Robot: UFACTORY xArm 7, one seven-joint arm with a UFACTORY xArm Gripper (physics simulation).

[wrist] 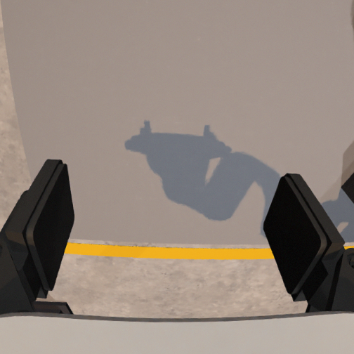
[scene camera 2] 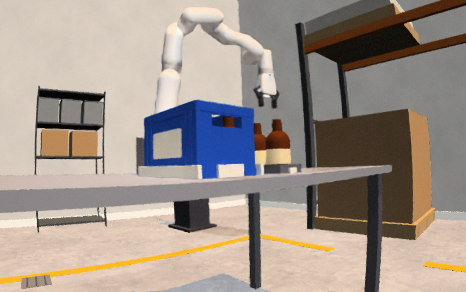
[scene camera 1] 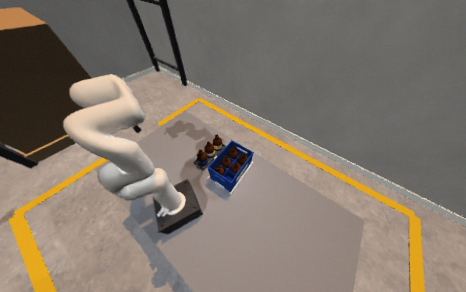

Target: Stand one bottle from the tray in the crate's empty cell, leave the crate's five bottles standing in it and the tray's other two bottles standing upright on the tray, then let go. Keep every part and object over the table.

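Frame: origin at the arm's base, x ahead, y left, z up, level; metres.
Seen in the pictures: gripper, fingertip midpoint: [scene camera 2: 268, 107] [scene camera 1: 135, 128]; arm's base at its link origin: [scene camera 1: 174, 203].
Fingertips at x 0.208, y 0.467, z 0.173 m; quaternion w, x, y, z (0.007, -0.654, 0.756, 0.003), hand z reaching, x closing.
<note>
Offsets run from my fingertips to a thing's top centre. "spot": to the spot under its first point.
The blue crate @[0.127 m down, 0.189 m ahead, 0.611 m right] [scene camera 1: 218, 177] [scene camera 2: 225, 147] stands on the table. Five brown bottles show in it in scene camera 1; its empty cell @[spot: 0.265 m down, 0.141 m ahead, 0.634 m right] [scene camera 1: 230, 175] is at the corner toward the camera, on the side away from the tray. The tray [scene camera 1: 198, 165] [scene camera 2: 295, 168] lies beside the crate with three upright brown bottles in a row: a blue-labelled bottle @[0.143 m down, 0.142 m ahead, 0.385 m right] [scene camera 1: 201, 157] at the robot's end, a middle bottle @[0.143 m down, 0.229 m ahead, 0.388 m right] [scene camera 1: 209, 149] and a far bottle @[0.143 m down, 0.319 m ahead, 0.402 m right] [scene camera 1: 217, 142]. Scene camera 2 shows two cream-labelled ones. My gripper [scene camera 2: 267, 105] [wrist: 174, 195] is open and empty, pointing down, higher than the bottle tops and apart from them.
The arm's base [scene camera 1: 192, 216] stands near the tray and crate on the grey table [scene camera 1: 285, 220] [scene camera 2: 330, 176]. In the wrist view, the arm's shadow [wrist: 190, 170] falls on the table, whose edge runs above a yellow floor line [wrist: 170, 252]. A large brown box [scene camera 2: 365, 170] stands beyond the table.
</note>
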